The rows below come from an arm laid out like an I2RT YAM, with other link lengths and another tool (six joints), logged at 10 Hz.
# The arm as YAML. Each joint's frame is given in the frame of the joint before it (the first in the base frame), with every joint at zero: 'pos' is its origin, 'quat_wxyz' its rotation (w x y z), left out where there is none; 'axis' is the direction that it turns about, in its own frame. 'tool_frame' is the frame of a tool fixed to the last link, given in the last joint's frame.
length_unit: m
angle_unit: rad
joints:
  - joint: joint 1
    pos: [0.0, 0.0, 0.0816]
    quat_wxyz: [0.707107, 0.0, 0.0, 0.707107]
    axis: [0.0, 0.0, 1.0]
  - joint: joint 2
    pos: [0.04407, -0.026, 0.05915]
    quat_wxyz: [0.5, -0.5, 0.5, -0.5]
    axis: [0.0, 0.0, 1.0]
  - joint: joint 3
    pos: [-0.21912, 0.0, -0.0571]
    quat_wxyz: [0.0, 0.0, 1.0, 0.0]
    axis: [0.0, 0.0, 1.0]
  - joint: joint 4
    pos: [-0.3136, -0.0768, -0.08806]
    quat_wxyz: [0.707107, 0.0, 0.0, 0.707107]
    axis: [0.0, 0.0, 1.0]
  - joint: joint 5
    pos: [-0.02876, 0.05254, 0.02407]
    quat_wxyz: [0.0, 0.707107, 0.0, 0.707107]
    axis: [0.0, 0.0, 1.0]
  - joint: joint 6
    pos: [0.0, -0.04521, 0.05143]
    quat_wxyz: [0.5, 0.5, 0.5, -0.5]
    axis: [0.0, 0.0, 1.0]
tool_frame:
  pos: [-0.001, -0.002, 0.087]
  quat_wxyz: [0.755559, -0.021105, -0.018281, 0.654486]
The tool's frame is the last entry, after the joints.
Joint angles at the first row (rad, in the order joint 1, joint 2, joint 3, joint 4, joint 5, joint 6):
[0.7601 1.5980 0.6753 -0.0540 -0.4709 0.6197]
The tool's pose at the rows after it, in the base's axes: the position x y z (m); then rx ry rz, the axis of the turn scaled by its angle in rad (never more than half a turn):
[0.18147 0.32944 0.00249 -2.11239 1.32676 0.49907]
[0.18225 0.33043 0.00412 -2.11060 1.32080 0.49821]
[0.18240 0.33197 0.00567 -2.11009 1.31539 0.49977]
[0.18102 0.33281 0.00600 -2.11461 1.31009 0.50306]
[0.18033 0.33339 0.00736 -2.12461 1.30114 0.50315]
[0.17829 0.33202 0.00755 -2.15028 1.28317 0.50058]
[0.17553 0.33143 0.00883 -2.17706 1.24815 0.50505]
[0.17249 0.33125 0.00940 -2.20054 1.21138 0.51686]
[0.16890 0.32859 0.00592 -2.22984 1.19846 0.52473]
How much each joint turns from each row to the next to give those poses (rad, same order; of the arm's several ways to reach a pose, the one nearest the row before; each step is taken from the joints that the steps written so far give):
[0.0023 0.0037 0.0011 0.0004 0.0000 0.0016]
[0.0000 -0.0017 0.0031 -0.0002 -0.0015 -0.0016]
[0.0023 -0.0001 0.0048 -0.0013 -0.0016 0.0004]
[0.0038 0.0000 0.0014 -0.0028 -0.0015 -0.0016]
[0.0021 -0.0015 0.0052 -0.0121 -0.0012 -0.0094]
[0.0006 -0.0031 0.0025 -0.0229 -0.0019 -0.0267]
[0.0004 -0.0045 0.0020 -0.0207 -0.0117 -0.0349]
[0.0000 -0.0001 0.0022 -0.0158 -0.0172 -0.0332]
[0.0000 0.0073 0.0000 -0.0207 -0.0052 -0.0268]

